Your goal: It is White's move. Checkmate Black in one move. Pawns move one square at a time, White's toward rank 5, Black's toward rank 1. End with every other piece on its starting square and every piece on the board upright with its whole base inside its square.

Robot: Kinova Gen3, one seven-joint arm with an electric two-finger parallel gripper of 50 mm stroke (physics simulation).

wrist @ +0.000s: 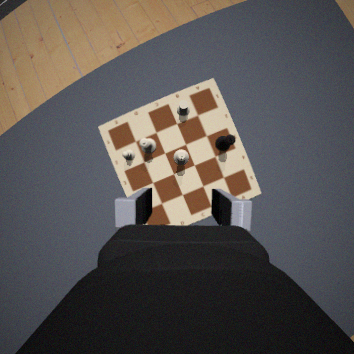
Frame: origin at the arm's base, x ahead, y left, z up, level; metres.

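Seen in the pictures: gripper, fingertip midpoint: [181, 200].
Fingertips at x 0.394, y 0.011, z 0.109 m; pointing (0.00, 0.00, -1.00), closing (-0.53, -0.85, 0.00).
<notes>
Pixels of each thing's middle, then the offset from my fingertips to it. Level surfaces: height alone.
- chessboard at the middle of its body: [179, 159] dx +0.035, dy -0.020, dz -0.183 m
- small white pawn-like piece at the middle of its body: [126, 154] dx +0.086, dy +0.049, dz -0.165 m
- taller white piece at the middle of its body: [145, 143] dx +0.082, dy +0.013, dz -0.154 m
- tall black piece at the middle of its body: [226, 140] dx +0.021, dy -0.096, dz -0.149 m
- dark grey table top at its surface level: dz -0.186 m
The chessboard [241, 153] lies turned at an angle. A white piece with a flat, rook-like top [183, 108] stands on b1. A small white pawn-like piece [128, 155] stands on e2. A taller white piece [148, 145] stands on d2, and another white piece [181, 157] on c3; their exact types are hard to tell. A tall black piece [223, 143] stands on a3. All look upright. My gripper [181, 200] is open and empty, high above the board's near part, its fingers on either side of the near rows. The near left board corner is hidden behind it.
A dark grey table top [290, 100] surrounds the board. Its curved far edge runs across the upper left, with wooden floor [95, 40] beyond it. The black gripper body covers the lower middle of the view.
</notes>
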